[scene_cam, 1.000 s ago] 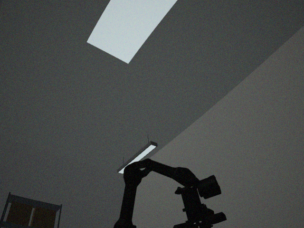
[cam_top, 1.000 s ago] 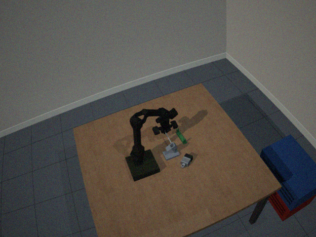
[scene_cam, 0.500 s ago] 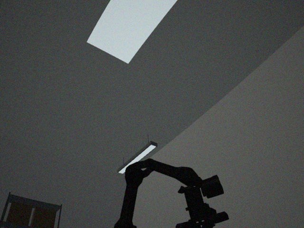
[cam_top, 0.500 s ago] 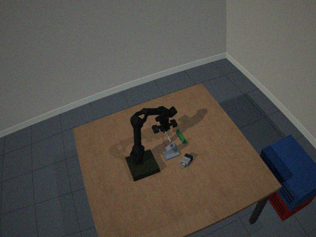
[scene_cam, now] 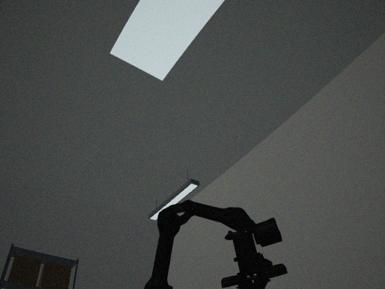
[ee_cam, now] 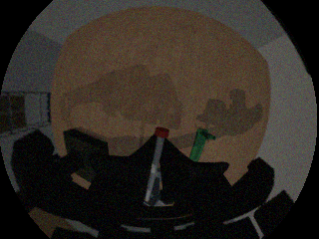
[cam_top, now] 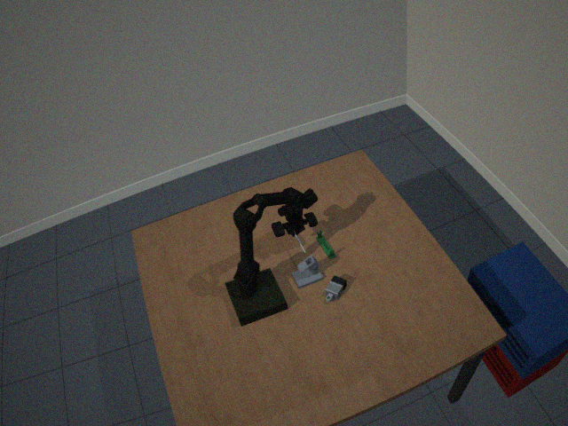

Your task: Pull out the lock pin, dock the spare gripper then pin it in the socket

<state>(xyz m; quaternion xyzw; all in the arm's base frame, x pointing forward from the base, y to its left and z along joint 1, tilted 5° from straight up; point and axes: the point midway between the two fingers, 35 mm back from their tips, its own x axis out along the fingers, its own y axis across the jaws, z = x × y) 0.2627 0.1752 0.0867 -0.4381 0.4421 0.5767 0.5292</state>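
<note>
The green pin cradle lies 12 cm ahead of my gripper tip, 6 cm to the right of it and 5 cm below it. Round my gripper tip: grey mount: 17 cm to the right, 3 cm below; then spare gripper: 30 cm to the right, 6 cm below, 6 cm ahead.
</note>
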